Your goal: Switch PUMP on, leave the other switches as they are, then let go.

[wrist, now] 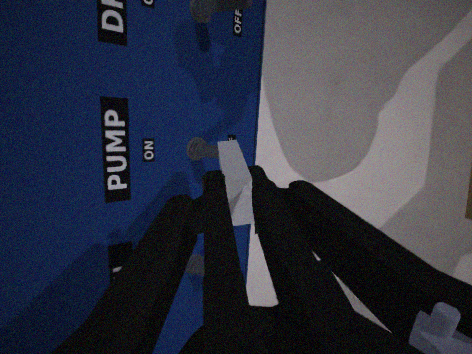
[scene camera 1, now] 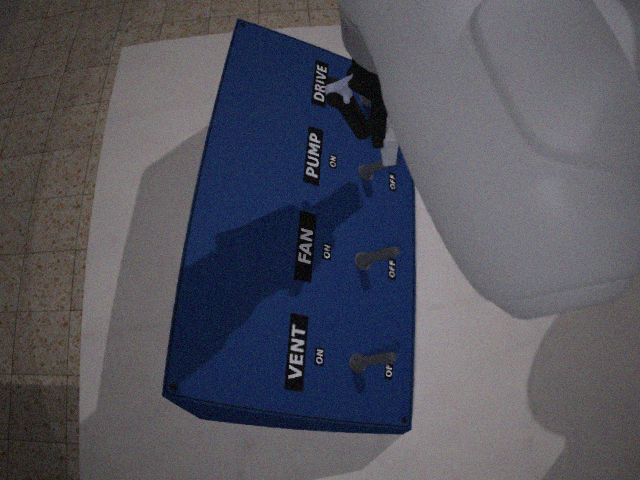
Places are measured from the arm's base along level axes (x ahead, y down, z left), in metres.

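Pixels of known places: gripper, fingertip midpoint: (wrist: 228, 158) (scene camera 1: 387, 154).
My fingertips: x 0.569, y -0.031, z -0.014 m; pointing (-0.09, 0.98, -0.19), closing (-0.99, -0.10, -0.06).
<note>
Behind a point stands the place of what it marks.
The blue panel (scene camera 1: 258, 93) {x 0.723, y -0.051, z -0.096 m} (wrist: 55, 70) {x 0.685, y -0.032, z -0.082 m} carries the switches. The PUMP switch (scene camera 1: 368, 169) {x 0.589, y 0.003, z -0.015 m} (wrist: 197, 148) {x 0.592, y 0.003, z -0.020 m} has its lever leaning to the OFF side. My gripper (scene camera 1: 390, 153) {x 0.569, y -0.031, z -0.015 m} (wrist: 228, 158) {x 0.569, y -0.031, z -0.015 m} is shut with nothing between its fingers; its pale fingertips are at the outer end of the PUMP lever, on the OFF side, and cover the lever's tip. The FAN switch (scene camera 1: 376, 257) {x 0.589, y -0.006, z 0.106 m} (wrist: 195, 264) {x 0.600, y 0.004, z 0.097 m} and the VENT switch (scene camera 1: 372, 360) {x 0.600, y -0.008, z 0.224 m} lean to OFF. The DRIVE switch (wrist: 205, 9) {x 0.578, y 0.002, z -0.133 m} leans to OFF in the wrist view; in the scene view the gripper and arm hide it.
The arm (scene camera 1: 491, 155) {x 0.591, y -0.392, z 0.233 m} covers the upper right of the scene view and overhangs the panel's right edge. The panel lies on a pale table (scene camera 1: 449, 377) {x 0.488, y 0.108, z 0.226 m}. A tiled floor (scene camera 1: 41, 232) shows at the left. The arm's shadow falls across the panel near FAN.
</note>
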